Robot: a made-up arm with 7 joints. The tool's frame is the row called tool. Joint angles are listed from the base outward.
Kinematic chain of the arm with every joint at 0, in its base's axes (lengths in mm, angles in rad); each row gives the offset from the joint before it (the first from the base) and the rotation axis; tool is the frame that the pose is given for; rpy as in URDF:
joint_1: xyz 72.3 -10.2 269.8 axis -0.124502 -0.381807 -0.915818
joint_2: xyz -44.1 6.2 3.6 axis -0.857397 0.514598 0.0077
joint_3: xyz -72.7 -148 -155.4 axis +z
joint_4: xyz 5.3 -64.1 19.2 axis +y
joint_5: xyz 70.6 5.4 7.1 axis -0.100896 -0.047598 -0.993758
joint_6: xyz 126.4 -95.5 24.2 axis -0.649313 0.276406 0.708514
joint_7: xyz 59.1 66 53.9 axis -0.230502 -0.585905 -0.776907
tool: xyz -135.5 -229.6 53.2 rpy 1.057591 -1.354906 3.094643
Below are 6 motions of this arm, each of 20 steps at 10 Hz.
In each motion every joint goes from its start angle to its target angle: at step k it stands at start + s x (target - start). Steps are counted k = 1, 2, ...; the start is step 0. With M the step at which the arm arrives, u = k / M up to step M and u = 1 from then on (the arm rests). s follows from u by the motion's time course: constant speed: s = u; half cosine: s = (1 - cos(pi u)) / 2; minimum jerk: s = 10 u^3 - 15 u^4 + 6 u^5.
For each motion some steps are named. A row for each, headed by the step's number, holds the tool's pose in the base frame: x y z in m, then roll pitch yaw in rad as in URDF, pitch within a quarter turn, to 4 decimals.
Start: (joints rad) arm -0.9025 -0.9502 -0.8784 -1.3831 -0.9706 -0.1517 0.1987
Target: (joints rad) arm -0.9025 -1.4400 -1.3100 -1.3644 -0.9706 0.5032 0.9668
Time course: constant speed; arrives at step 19
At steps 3, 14, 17, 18, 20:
3: -0.0513 -0.3387 0.0970 0.6069 -0.4103 -2.9676
14: -0.1406 -0.2190 0.0763 0.6824 -0.5572 2.8264
17: -0.1567 -0.1869 0.0732 0.7305 -0.5835 2.7083
18: -0.1616 -0.1764 0.0723 0.7479 -0.5905 2.6712
20: -0.1662 -0.1662 0.0713 0.7659 -0.5965 2.6354

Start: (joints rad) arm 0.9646 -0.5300 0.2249 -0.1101 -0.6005 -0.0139 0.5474
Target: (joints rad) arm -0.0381 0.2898 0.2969 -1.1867 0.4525 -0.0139 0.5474
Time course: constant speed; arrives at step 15
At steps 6, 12, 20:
6: -0.1320 -0.3126 0.1824 0.7515 -0.1665 2.7451
12: -0.1268 -0.3653 0.2285 0.6160 -0.1413 2.8459
20: -0.0932 -0.3942 0.2479 0.5092 -0.1396 2.9519

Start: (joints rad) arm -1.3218 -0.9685 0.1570 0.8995 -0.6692 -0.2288 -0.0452
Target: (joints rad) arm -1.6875 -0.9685 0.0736 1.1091 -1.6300 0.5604 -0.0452
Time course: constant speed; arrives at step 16
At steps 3, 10, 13, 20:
3: 0.0163 0.2622 -0.1055 0.0912 -0.0916 0.3376
10: -0.1189 0.3025 0.0365 0.7762 -0.1096 0.5642
13: -0.1561 0.2859 0.1096 1.0797 -0.0891 0.6193
20: -0.1719 0.2550 0.1805 1.3822 -0.0394 0.6638

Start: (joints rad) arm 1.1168 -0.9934 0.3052 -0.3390 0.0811 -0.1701 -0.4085
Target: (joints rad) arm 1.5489 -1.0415 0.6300 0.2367 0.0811 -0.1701 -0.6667
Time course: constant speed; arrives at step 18
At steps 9, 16, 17, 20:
9: -0.0877 -0.4215 0.1916 0.9603 -0.0756 3.0436
16: -0.0866 -0.4200 0.2788 1.0975 -0.2960 2.9754
17: -0.0860 -0.4191 0.2906 1.1155 -0.3286 2.9611
20: -0.0853 -0.4181 0.3022 1.1333 -0.3614 2.9459

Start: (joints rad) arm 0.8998 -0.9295 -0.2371 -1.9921 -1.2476 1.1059 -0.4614
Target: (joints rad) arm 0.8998 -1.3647 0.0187 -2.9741 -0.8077 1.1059 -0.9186
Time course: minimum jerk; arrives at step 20
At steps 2, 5, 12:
2: -0.0753 0.2829 0.1227 1.6499 0.3751 0.7562
5: -0.0634 0.2952 0.0984 1.5543 0.2791 0.6900
12: 0.0614 0.3471 -0.0359 1.0351 -0.3785 0.6010

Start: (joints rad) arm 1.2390 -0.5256 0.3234 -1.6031 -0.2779 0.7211 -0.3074
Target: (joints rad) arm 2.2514 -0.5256 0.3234 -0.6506 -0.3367 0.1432 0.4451
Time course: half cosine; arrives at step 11
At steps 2, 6, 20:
2: -0.3727 0.0277 0.0654 1.2752 0.6982 1.7132
6: -0.2926 0.0504 0.0514 0.9361 0.7130 1.5058
20: -0.1971 0.0452 0.0151 0.4475 0.5984 1.1795

